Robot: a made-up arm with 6 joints.
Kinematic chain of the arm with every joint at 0, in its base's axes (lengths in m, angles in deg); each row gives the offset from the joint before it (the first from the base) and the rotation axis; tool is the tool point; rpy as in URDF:
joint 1: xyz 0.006 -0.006 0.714 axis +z
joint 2: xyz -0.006 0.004 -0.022 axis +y
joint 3: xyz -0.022 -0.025 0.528 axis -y
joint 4: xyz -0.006 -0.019 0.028 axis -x
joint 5: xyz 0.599 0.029 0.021 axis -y
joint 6: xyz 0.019 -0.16 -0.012 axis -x
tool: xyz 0.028 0.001 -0.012 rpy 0 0 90
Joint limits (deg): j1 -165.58..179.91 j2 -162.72..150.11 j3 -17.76..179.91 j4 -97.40..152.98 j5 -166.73..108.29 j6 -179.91..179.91
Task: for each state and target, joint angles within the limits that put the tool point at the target. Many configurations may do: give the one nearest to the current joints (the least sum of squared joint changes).
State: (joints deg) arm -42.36 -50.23 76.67 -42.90 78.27 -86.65
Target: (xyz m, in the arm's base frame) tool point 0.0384 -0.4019 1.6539
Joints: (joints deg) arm -60.23 -4.61 42.31 -47.32 79.26 -86.92
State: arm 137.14 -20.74 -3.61 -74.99 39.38 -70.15
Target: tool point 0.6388 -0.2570 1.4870
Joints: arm 147.81 -68.31 42.38 -66.45 40.87 -70.39
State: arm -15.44 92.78 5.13 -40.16 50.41 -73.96
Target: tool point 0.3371 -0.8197 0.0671
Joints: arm -56.91 102.69 45.22 -30.30 49.44 -72.91
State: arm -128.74 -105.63 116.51 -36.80 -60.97 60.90
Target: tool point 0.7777 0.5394 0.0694
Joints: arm -152.69 -111.46 119.00 -39.35 -60.66 60.76
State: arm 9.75 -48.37 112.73 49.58 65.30 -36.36
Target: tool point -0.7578 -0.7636 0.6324
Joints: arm 40.32 -62.88 128.82 47.05 66.07 -36.27
